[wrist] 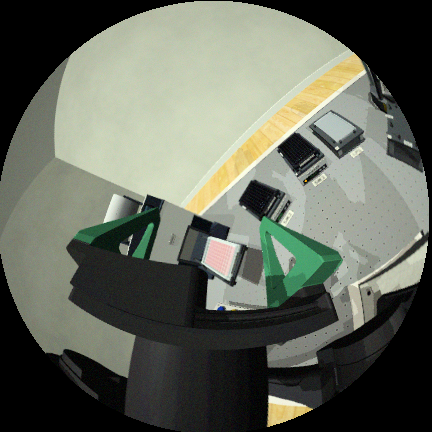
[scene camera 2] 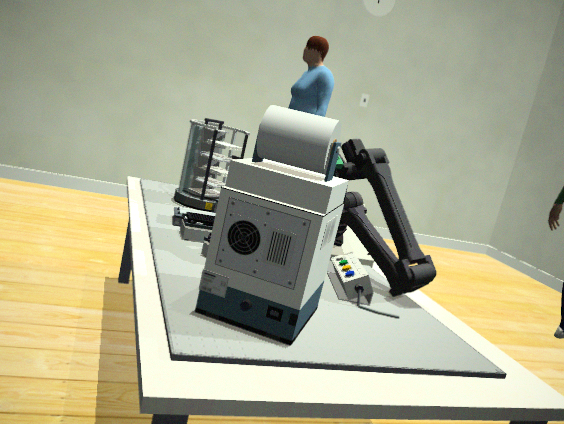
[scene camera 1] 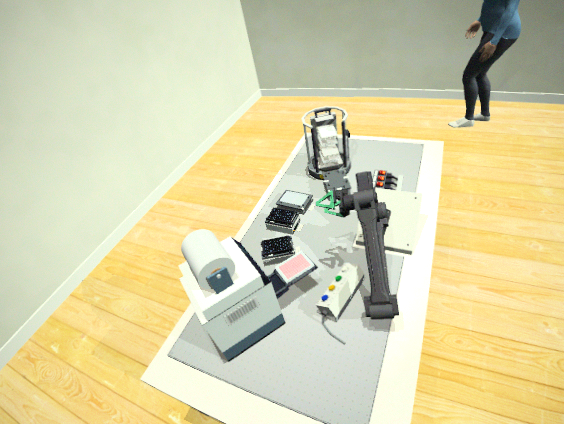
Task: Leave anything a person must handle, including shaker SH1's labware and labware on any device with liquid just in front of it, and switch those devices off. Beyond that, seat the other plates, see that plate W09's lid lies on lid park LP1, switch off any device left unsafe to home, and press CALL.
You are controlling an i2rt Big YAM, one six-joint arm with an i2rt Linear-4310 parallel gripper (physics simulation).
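Where they show: gripper, fingertip midpoint: (wrist: 209,217) (scene camera 1: 320,207); arm's base, origin of the base link: (scene camera 1: 378,221).
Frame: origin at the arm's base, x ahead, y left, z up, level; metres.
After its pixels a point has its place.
My gripper (scene camera 1: 324,206) @[z 0.197, x 0.172, y 0.191 m] (wrist: 209,217) @[z 0.197, x 0.172, y 0.191 m] is open and empty, high above the bench; in scene camera 2 the paper-white roll mostly hides it. A pink-filled plate (scene camera 1: 295,267) @[z 0.042, x 0.206, y 0.382 m] (wrist: 220,256) @[z 0.044, x 0.206, y 0.358 m] lies on the extended tray of the large white device (scene camera 1: 245,312) @[z 0.126, x 0.234, y 0.654 m] (scene camera 2: 265,245) @[z 0.103, x 0.383, y 0.723 m]. Two black plates, one (scene camera 1: 277,246) @[z -0.016, x 0.361, y 0.273 m] (wrist: 260,197) @[z -0.016, x 0.357, y 0.252 m] nearer that device and one (scene camera 1: 283,218) @[z -0.013, x 0.419, y 0.110 m] (wrist: 300,150) @[z -0.018, x 0.423, y 0.083 m] farther off, sit on low blocks; the farther block shows an orange light. A pale grey top (scene camera 1: 295,199) @[z -0.039, x 0.445, y -0.058 m] (wrist: 336,125) @[z -0.039, x 0.445, y -0.071 m] covers a dark block beside them. The button box (scene camera 1: 340,295) @[z -0.010, x 0.017, y 0.402 m] (scene camera 2: 351,277) @[z -0.019, x 0.071, y 0.453 m] has green, yellow and blue buttons. Labels are unreadable.
A round plate carousel (scene camera 1: 327,142) (scene camera 2: 210,165) @[z 0.099, x 0.429, y -0.305 m] stands at the far end, a dark platform (scene camera 1: 336,180) @[z -0.022, x 0.293, y -0.245 m] (wrist: 404,132) before it. Red switches (scene camera 1: 381,178) @[z -0.034, x 0.081, y -0.341 m] lie near a raised cream board (scene camera 1: 405,220) @[z 0.014, x -0.110, y -0.027 m]. A person (scene camera 1: 492,55) (scene camera 2: 312,85) stands beyond the bench; another (scene camera 2: 556,215) shows partly.
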